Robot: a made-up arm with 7 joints.
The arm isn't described. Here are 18 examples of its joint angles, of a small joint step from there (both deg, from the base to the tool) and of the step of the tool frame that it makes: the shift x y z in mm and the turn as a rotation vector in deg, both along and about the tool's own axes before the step.
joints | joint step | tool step
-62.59 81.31 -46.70 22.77 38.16 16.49 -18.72 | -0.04 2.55 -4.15 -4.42 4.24 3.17 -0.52 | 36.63 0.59 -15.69 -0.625 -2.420 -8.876
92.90 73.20 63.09 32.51 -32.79 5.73 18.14 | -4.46 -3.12 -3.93 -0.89 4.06 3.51 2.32 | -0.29 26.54 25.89 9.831 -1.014 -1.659
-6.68 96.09 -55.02 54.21 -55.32 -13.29 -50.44 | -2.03 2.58 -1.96 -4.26 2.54 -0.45 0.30 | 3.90 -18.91 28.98 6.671 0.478 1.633
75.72 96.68 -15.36 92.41 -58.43 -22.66 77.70 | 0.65 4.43 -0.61 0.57 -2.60 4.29 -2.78 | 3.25 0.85 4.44 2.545 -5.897 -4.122
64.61 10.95 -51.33 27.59 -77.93 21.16 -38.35 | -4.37 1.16 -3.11 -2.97 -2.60 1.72 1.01 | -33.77 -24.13 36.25 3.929 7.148 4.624
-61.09 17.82 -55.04 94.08 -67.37 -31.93 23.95 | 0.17 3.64 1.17 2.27 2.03 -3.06 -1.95 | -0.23 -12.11 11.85 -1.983 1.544 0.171
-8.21 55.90 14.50 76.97 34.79 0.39 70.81 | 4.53 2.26 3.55 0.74 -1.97 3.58 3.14 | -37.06 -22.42 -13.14 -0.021 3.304 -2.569
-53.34 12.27 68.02 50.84 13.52 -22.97 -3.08 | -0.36 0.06 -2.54 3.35 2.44 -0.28 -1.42 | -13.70 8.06 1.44 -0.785 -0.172 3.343
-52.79 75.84 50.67 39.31 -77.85 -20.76 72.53 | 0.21 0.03 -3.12 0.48 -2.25 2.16 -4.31 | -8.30 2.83 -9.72 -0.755 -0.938 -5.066
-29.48 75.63 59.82 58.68 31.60 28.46 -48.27 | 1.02 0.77 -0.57 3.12 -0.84 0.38 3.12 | -19.06 -13.04 -3.54 2.172 0.498 4.990
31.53 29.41 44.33 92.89 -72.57 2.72 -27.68 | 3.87 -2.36 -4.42 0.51 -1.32 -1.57 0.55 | -21.85 -4.61 -11.54 -1.902 -2.814 3.848
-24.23 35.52 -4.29 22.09 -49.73 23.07 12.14 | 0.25 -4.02 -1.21 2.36 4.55 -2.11 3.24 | -33.32 -10.50 0.79 1.405 1.531 9.971
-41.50 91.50 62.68 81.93 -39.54 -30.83 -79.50 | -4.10 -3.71 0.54 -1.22 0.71 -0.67 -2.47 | -7.11 -29.26 12.26 3.172 -2.361 -2.767
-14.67 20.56 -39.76 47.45 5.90 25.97 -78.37 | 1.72 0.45 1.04 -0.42 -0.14 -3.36 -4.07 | -1.16 9.57 -15.64 -6.081 -3.923 -0.937
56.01 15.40 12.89 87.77 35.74 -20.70 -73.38 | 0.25 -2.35 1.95 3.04 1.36 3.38 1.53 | -9.04 -0.78 -0.10 1.460 -2.496 -2.043
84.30 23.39 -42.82 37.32 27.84 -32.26 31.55 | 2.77 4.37 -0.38 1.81 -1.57 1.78 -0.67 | -9.10 -21.50 -24.27 0.261 3.296 -4.468
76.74 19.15 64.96 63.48 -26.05 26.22 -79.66 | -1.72 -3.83 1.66 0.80 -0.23 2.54 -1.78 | 23.05 -2.49 18.21 0.545 4.699 -3.856
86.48 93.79 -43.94 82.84 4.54 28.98 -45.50 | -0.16 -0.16 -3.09 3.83 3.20 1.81 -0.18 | -21.00 -12.65 7.13 3.395 -1.157 3.314
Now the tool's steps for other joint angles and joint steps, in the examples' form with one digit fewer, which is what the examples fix.
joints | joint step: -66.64 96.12 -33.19 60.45 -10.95 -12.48 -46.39 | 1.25 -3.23 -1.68 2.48 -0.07 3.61 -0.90
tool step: -26.9 6.0 2.8 -0.39 -2.41 -0.11
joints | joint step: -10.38 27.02 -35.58 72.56 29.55 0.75 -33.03 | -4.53 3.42 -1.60 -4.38 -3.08 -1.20 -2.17
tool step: 48.6 -12.9 11.0 0.31 5.49 -9.19
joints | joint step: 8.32 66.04 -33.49 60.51 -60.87 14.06 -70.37 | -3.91 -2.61 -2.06 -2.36 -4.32 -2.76 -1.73
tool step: -36.4 -32.2 -0.1 -2.20 -1.01 9.15
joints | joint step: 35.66 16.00 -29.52 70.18 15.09 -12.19 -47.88 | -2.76 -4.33 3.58 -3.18 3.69 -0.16 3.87
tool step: 21.4 -6.5 10.4 2.67 -7.54 -4.85
